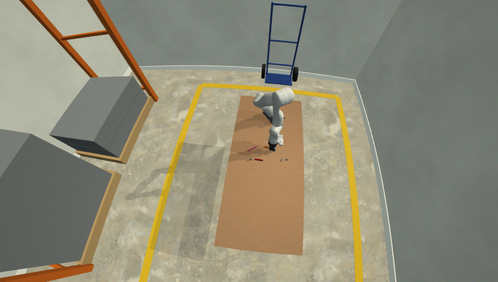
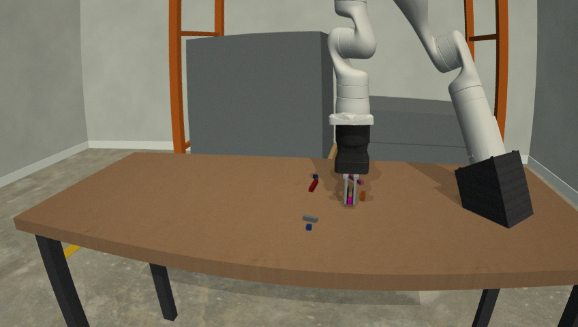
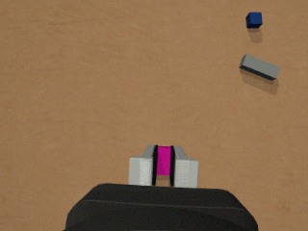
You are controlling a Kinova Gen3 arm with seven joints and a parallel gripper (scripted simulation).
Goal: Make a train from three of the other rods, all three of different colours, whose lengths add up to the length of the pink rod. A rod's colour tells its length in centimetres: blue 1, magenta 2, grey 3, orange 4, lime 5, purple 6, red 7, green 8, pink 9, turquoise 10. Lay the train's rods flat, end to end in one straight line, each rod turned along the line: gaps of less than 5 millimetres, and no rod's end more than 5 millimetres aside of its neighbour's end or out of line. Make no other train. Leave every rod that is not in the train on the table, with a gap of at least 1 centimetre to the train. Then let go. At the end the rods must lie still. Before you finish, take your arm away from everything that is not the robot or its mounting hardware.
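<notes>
Right now the magenta rod is 1 cm below my hand. Round my hand: red rod: 13 cm to the right, 9 cm ahead, 3 cm below; grey rod: 8 cm ahead, 7 cm to the left, 3 cm below; orange rod: 6 cm to the right, 3 cm below, 3 cm behind.
</notes>
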